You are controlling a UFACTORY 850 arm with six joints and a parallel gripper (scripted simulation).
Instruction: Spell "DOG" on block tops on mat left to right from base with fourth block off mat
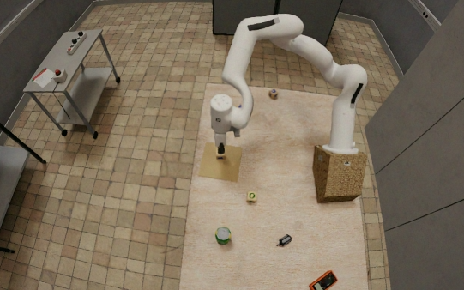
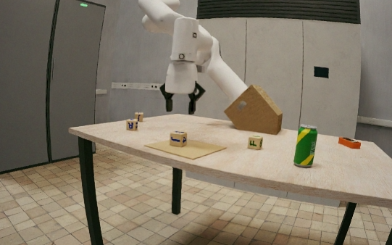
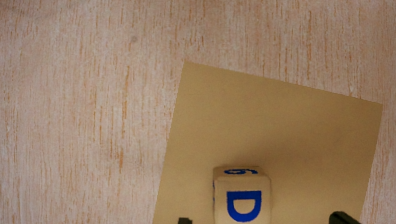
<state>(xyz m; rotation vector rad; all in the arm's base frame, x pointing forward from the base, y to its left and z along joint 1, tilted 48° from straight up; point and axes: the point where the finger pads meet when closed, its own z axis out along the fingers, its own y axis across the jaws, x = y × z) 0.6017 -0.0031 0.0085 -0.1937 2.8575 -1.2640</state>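
Now: hand 100 mm above the letter block. Round my hand: yellow can 430 mm to the left, 60 mm below, 40 mm behind; tan mat 120 mm below, 30 mm to the left; blue-lettered block 310 mm to the right, 100 mm below, 90 mm behind.
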